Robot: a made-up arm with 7 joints.
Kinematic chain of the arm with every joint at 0, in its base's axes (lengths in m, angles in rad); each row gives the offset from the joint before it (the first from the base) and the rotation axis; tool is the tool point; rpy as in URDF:
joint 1: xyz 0 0 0.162 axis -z
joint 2: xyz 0 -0.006 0.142 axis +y
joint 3: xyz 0 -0.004 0.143 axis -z
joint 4: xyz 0 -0.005 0.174 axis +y
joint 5: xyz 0 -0.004 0.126 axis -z
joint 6: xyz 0 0 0.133 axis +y
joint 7: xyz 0 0 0.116 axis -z
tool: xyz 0 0 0 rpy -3.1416 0 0
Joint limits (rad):
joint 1: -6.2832..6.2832
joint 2: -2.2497..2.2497
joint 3: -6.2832..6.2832
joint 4: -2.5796..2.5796
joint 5: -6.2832..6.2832
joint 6: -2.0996..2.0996
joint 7: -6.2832..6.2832
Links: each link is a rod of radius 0.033 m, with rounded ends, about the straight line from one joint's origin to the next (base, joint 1, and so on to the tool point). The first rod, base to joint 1, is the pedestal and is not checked.
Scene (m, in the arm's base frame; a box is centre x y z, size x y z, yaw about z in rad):
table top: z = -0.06
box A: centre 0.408 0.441 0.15 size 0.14 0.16 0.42 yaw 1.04
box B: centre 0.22 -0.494 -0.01 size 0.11 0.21 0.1 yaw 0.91
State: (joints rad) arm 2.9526 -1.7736 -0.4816 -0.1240 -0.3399 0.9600 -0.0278
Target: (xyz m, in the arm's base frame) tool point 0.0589 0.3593 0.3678
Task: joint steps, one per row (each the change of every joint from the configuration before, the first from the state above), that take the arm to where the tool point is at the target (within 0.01 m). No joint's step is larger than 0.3 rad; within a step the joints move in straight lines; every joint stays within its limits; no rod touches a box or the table.
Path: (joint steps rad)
1: -0.1730 0.1336 0.2357 0.2685 0.0812 0.1478 0.0135
2: -0.1730 0.1336 0.2357 0.2686 0.0812 0.1477 0.0135
3: -0.1730 0.1335 0.2357 0.2685 0.0812 0.1478 0.0135
4: -0.1731 0.1336 0.2357 0.2685 0.0811 0.1478 0.0135
5: -0.0741 -0.2371 -0.0516 0.1062 -0.0027 0.0253 -0.0135
6: -0.0742 -0.2371 -0.0515 0.1062 -0.0028 0.0253 -0.0135
7: -0.0742 -0.2372 -0.0516 0.1062 -0.0027 0.0253 -0.0135
8: -0.0742 -0.2371 -0.0515 0.1062 -0.0028 0.0254 -0.0135

